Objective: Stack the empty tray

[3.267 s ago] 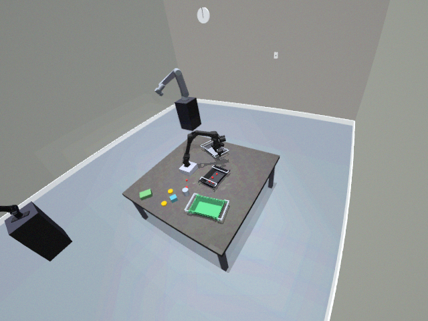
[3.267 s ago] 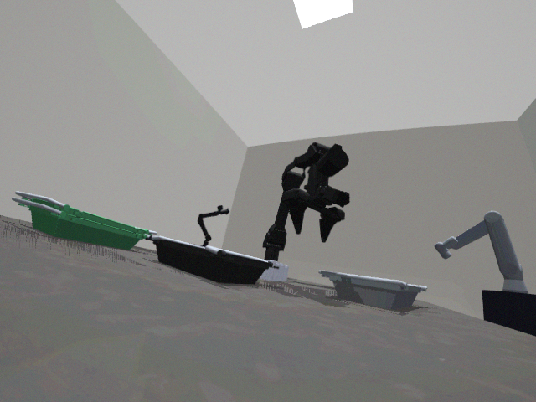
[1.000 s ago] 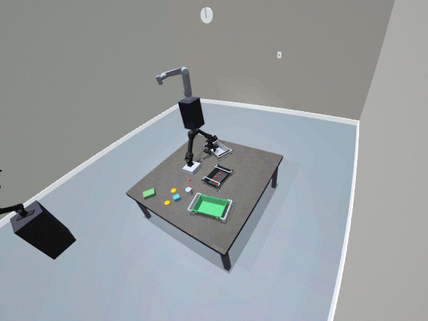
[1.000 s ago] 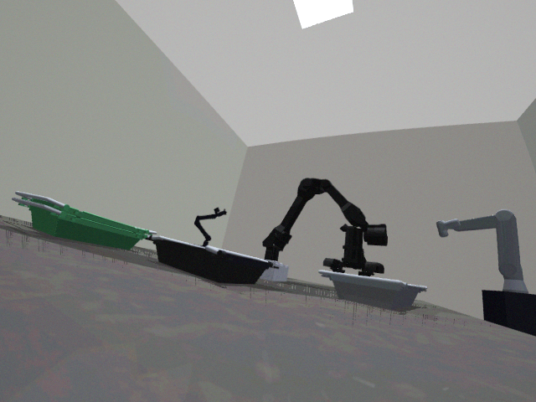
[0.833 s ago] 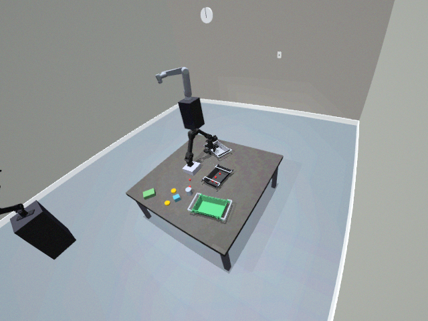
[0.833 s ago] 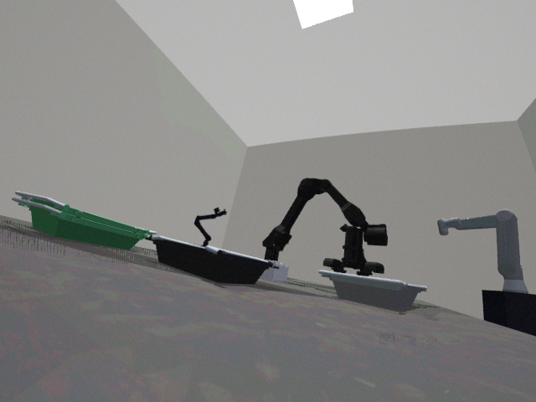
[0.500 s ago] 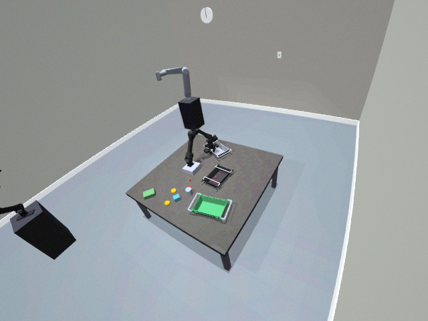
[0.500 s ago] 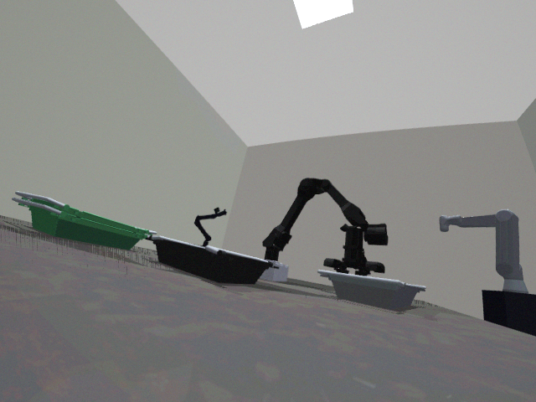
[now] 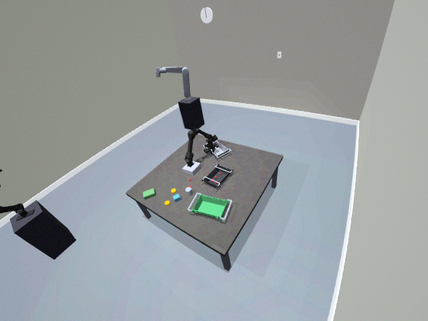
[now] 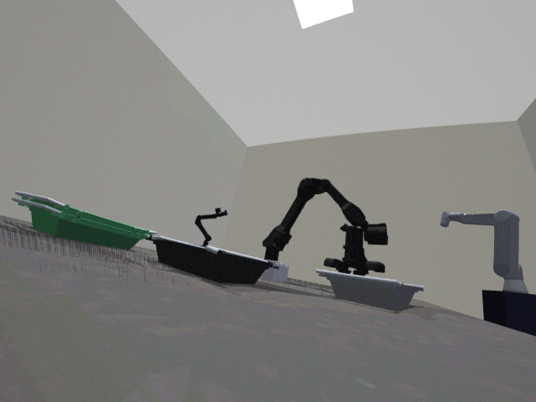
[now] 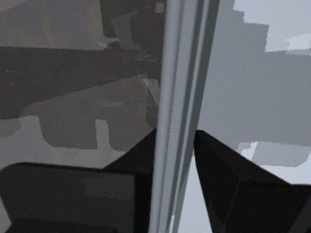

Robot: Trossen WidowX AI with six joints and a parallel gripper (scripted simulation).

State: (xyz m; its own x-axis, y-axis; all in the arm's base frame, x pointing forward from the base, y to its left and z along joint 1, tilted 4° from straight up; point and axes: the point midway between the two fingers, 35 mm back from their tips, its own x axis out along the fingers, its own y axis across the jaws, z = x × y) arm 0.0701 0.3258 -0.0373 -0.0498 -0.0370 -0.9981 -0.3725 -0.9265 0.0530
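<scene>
My gripper tip is now 70 mm to the right of the grey tray, 30 mm below it and 30 mm short of it. Round my gripper tip: red block (480 mm to the right, 30 mm ahead, 10 mm below); then cyan cube (750 mm to the right, 90 mm ahead, 10 mm above); then grey cylinder (630 mm to the right, 160 mm ahead, 20 mm above).
</scene>
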